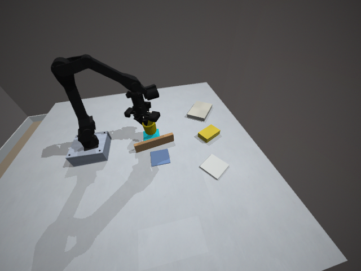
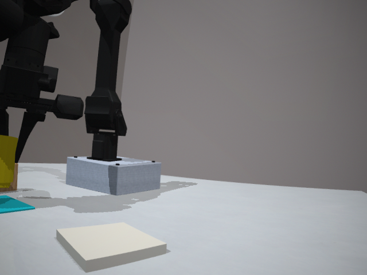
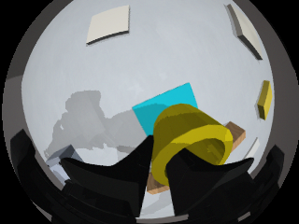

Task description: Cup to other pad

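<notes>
The yellow cup is 2 cm ahead of my gripper tip and 2 cm to the right of it. The rest, counted from my gripper tip: cyan pad (2 cm ahead, 2 cm to the right, 7 cm below); blue pad (1 cm ahead, 20 cm to the right, 7 cm below); wooden bar (2 cm ahead, 11 cm to the right, 5 cm below).
</notes>
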